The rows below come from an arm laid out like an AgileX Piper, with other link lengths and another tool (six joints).
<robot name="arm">
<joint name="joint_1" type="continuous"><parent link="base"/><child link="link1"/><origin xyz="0.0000 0.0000 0.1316"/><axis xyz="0 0 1"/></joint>
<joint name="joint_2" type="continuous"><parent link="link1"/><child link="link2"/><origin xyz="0.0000 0.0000 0.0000"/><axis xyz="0 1 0"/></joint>
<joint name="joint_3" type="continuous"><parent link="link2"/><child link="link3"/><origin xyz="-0.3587 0.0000 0.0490"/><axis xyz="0 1 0"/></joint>
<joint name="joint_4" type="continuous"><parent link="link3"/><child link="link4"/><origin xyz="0.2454 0.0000 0.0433"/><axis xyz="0.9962 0 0.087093"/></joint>
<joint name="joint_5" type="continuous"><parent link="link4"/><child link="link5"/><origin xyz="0.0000 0.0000 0.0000"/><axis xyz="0 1 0"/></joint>
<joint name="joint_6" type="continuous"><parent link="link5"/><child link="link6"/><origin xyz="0.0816 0.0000 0.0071"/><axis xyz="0.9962 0 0.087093"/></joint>
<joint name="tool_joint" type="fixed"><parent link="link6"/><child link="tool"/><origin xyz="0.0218 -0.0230 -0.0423" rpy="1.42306 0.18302 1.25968"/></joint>
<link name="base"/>
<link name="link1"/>
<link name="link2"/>
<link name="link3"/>
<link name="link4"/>
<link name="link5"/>
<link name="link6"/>
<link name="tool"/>
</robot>
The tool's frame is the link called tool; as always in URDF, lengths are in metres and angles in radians. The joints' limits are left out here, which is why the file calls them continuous.
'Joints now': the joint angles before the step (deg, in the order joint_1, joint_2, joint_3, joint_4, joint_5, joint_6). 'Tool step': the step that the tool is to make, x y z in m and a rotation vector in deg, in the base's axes. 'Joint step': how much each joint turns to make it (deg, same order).
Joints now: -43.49, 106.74, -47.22, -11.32, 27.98, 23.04
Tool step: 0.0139, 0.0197, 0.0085, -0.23, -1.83, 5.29
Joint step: 4.66, -2.12, 0.57, 2.34, -0.20, -2.53
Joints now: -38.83, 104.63, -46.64, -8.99, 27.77, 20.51
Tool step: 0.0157, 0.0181, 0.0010, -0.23, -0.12, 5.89
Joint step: 5.13, -0.21, 0.01, 0.01, -0.09, -0.77
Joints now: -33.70, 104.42, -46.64, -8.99, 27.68, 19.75
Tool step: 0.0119, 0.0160, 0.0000, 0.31, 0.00, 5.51
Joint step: 4.20, 0.00, -0.01, 1.05, 0.02, -2.19
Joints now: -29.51, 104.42, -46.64, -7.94, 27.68, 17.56
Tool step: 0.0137, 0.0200, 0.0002, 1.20, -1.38, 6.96
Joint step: 4.61, -0.22, 0.02, 4.42, -0.75, -5.92
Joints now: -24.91, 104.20, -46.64, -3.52, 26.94, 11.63
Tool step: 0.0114, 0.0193, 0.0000, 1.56, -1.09, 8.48
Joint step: 4.29, -0.15, 0.00, 5.78, -0.30, -8.93
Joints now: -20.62, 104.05, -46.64, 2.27, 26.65, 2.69
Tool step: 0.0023, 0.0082, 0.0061, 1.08, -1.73, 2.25
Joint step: 1.22, -1.34, -0.01, 3.93, 0.24, -4.19
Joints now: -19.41, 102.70, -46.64, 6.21, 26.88, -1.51
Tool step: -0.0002, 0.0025, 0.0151, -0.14, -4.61, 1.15
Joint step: 0.00, -3.29, 0.01, 3.96, -0.85, -4.38
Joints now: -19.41, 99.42, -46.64, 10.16, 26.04, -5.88
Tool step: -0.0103, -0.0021, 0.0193, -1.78, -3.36, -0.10
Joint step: -0.91, -4.45, 0.60, -0.61, 0.11, -0.37
